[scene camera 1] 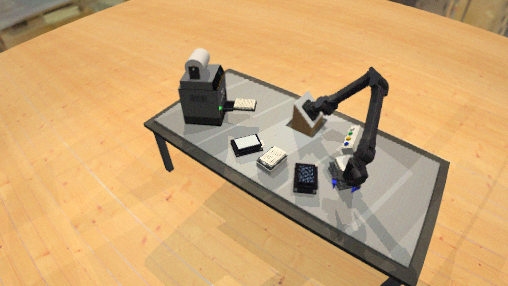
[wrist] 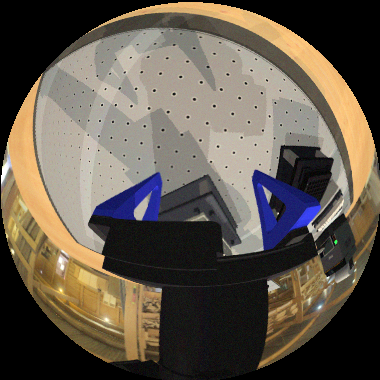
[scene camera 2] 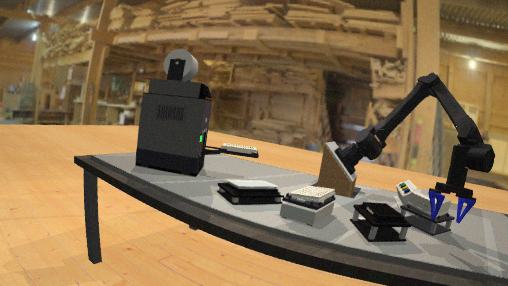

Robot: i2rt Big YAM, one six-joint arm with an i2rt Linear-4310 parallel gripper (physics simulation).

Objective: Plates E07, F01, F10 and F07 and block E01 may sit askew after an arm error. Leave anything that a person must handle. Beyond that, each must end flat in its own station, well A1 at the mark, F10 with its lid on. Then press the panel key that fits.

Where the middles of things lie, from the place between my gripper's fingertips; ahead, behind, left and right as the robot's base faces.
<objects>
I see my gripper 10 mm short of the black plate with blue wells [wrist: 314,182] and 200 mm to the left of it.
</objects>
